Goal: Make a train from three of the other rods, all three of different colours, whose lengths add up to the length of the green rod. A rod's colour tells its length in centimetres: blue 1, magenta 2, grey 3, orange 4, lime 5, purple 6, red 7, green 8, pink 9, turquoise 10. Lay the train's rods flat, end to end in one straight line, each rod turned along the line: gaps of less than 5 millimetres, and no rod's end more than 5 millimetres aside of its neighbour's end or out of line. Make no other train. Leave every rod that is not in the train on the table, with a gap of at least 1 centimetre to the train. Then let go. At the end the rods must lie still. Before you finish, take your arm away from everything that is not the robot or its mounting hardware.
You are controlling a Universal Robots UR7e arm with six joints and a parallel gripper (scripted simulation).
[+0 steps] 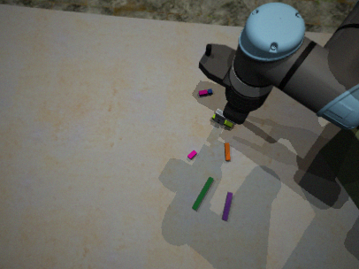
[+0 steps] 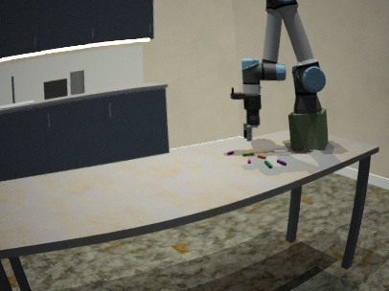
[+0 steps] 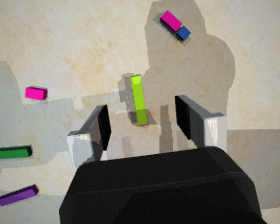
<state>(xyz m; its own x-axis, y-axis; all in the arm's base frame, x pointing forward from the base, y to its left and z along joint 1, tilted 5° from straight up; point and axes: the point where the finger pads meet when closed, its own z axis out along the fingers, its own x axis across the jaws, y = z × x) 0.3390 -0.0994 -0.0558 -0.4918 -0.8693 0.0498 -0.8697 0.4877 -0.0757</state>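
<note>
Now: hand 8 cm above the lime rod. Also, from my hand: blue rod (8 cm to the right, 8 cm below, 3 cm ahead); orange rod (8 cm to the left, 8 cm below, 1 cm behind); green rod (17 cm to the left, 8 cm below, 5 cm ahead).
</note>
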